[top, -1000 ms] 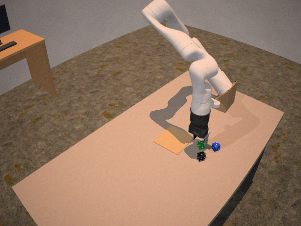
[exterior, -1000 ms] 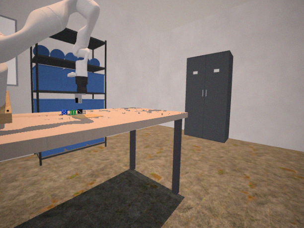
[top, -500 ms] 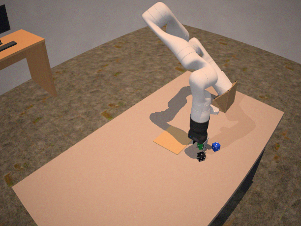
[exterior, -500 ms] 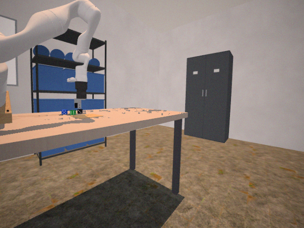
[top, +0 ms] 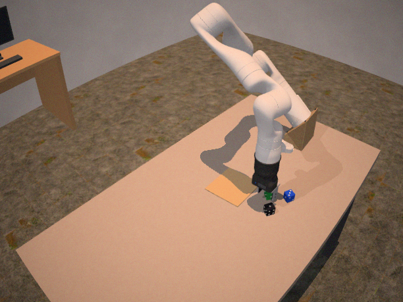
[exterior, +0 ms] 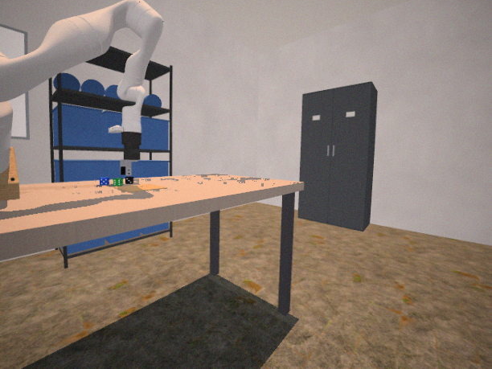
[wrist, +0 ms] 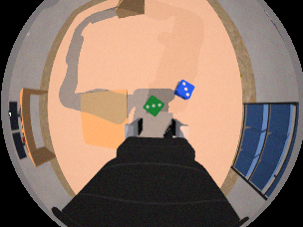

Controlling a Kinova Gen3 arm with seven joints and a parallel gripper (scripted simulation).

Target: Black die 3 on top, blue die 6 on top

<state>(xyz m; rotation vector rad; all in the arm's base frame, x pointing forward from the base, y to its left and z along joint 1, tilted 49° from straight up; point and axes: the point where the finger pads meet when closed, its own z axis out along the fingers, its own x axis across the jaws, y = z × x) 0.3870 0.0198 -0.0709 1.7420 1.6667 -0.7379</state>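
My hand is 40 mm above the green die, 30 mm past it and 10 mm to the left of it. Also, from my hand: blue die 60 mm to the left, 60 mm behind, 40 mm below; black die 40 mm below, 30 mm to the left, 30 mm ahead; orange mat 130 mm to the right, 60 mm below.
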